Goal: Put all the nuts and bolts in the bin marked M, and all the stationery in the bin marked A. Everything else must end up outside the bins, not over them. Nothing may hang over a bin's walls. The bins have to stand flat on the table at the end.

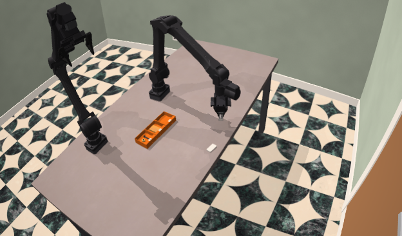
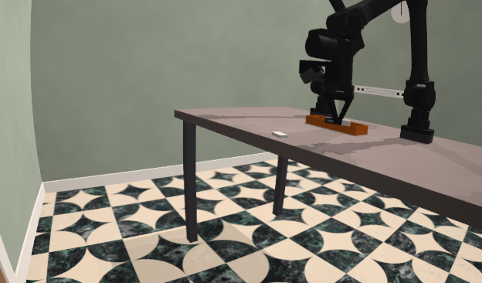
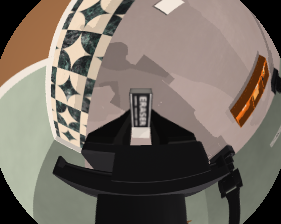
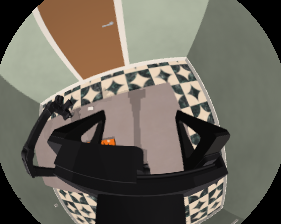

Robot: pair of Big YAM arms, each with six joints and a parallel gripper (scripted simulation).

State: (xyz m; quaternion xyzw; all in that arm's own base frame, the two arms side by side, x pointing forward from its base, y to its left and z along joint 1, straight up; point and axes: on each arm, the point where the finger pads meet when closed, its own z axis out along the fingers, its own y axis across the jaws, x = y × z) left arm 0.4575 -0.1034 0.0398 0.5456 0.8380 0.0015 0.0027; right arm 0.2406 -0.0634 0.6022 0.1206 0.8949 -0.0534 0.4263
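Now: the orange double bin 26 cm behind my left hand, 23 cm to the right of it and 6 cm below it. Round my left hand: orange notepad: 27 cm behind, 23 cm to the right, 6 cm below; then sleeved eraser: 1 cm to the left; then white eraser: 6 cm ahead, 17 cm to the right, 7 cm below.
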